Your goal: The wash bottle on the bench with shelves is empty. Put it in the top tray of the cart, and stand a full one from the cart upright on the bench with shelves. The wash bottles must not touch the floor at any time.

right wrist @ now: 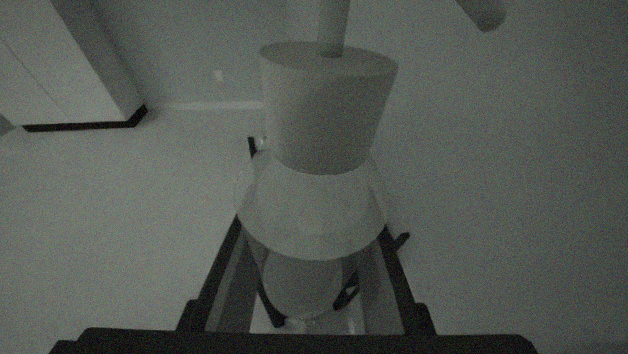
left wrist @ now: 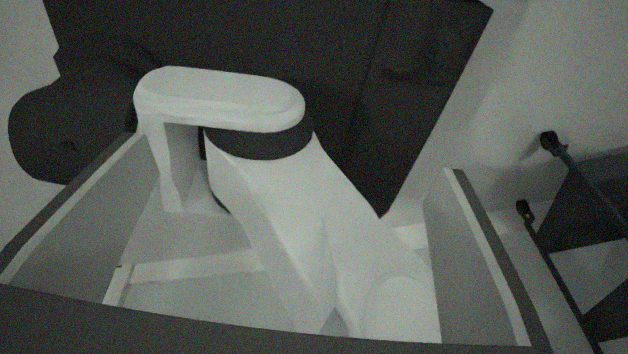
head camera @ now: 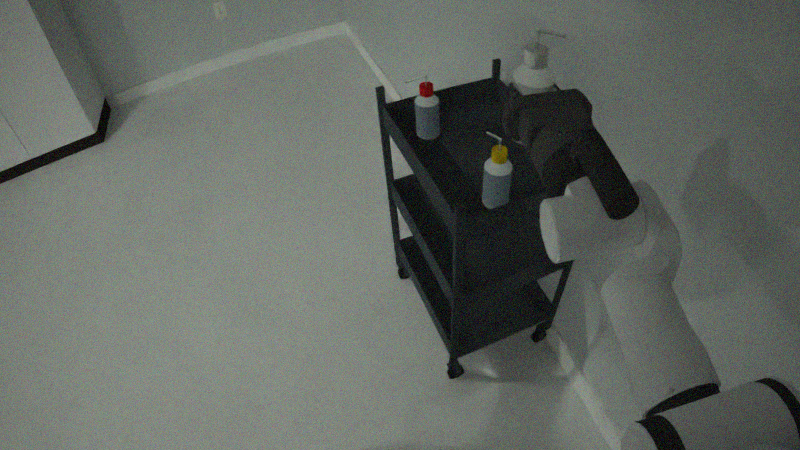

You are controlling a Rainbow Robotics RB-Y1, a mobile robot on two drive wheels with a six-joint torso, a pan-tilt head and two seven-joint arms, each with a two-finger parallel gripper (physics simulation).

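Places are measured from the robot's base along level axes (x ahead, y right, z down), in metres.
Pixels of known places: left gripper, fingertip midpoint: (left wrist: 291, 169); right gripper, fingertip midpoint: (right wrist: 310, 195) (head camera: 529, 85).
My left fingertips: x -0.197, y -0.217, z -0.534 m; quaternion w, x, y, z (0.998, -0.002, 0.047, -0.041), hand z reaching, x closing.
Observation:
Ahead of a thing's pixels: the offset from my left fingertips to its middle.
The empty wash bottle @(dx +0.646, dy +0.367, dz -0.548 m) (head camera: 534, 78) (right wrist: 320, 210), translucent with a pale grey cap, is upright in my right gripper (right wrist: 311, 227), which is shut on it. In the head view it overlaps the far right edge of the dark cart (head camera: 457, 257) (left wrist: 551, 265); its height above the top tray is hard to tell. Two filled wash bottles stand upright in the top tray: a red-capped one @(dx +1.068, dy +0.189, dz -0.216 m) (head camera: 427, 117) at the far left corner and a yellow-capped one @(dx +0.836, dy +0.342, dz -0.216 m) (head camera: 496, 187) at the near end. My left gripper (left wrist: 291, 169) is open and empty. The bench with shelves is not identifiable.
A white cabinet (head camera: 50, 83) (right wrist: 55, 75) with a dark base stands at the upper left. The wall is behind the cart and right of it. My right arm (head camera: 643, 268) reaches along the cart's right side. In the left wrist view, parts of my own white and black body (left wrist: 220, 97) show.

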